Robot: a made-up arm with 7 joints.
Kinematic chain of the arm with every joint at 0, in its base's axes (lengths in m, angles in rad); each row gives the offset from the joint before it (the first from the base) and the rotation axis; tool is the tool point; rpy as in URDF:
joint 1: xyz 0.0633 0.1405 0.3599 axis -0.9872 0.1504 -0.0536
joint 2: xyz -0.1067 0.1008 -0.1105 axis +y
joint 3: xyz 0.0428 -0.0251 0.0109 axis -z
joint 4: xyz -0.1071 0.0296 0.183 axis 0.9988 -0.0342 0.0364
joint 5: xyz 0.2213 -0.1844 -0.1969 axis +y
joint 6: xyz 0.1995 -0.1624 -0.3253 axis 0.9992 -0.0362 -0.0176
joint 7: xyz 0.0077 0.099 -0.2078 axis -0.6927 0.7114 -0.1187
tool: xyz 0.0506 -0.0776 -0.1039 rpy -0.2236 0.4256 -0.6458
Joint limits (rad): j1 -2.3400..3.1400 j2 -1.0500..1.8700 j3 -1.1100..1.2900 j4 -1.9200..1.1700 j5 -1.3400..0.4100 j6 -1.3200..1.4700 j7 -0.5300..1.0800
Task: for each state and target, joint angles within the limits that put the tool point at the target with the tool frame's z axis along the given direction. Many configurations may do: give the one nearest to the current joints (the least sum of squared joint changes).
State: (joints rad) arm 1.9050 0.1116 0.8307 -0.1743 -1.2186 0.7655 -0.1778
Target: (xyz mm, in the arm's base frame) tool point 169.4 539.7 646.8 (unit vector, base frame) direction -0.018 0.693 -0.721
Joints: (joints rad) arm 2.5201 0.0109 1.2900 -0.7626 -1.1139 1.3387 0.1072
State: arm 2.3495 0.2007 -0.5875 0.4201 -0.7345 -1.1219 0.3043
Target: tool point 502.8 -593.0 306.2 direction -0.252 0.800 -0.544
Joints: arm 2.3100 -0.0718 -0.8943 0.6541 -1.0076 -1.1851 -0.2262
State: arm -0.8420 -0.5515 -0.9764 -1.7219 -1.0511 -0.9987 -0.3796
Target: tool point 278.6 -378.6 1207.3 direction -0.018 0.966 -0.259
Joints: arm -0.8734 -0.2582 -0.8349 -1.7705 -0.6525 -1.0478 -0.0089
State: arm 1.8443 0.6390 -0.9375 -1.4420 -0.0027 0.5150 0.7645
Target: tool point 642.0 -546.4 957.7 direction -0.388 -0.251 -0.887
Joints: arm 2.3708 1.1933 -0.8613 -1.5096 -0.2636 -0.2159 0.1156
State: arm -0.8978 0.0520 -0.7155 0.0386 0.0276 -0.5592 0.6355
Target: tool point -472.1 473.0 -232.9 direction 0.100 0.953 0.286
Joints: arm -0.3688 0.8962 -1.1100 0.3553 0.4100 -0.0643 0.9260
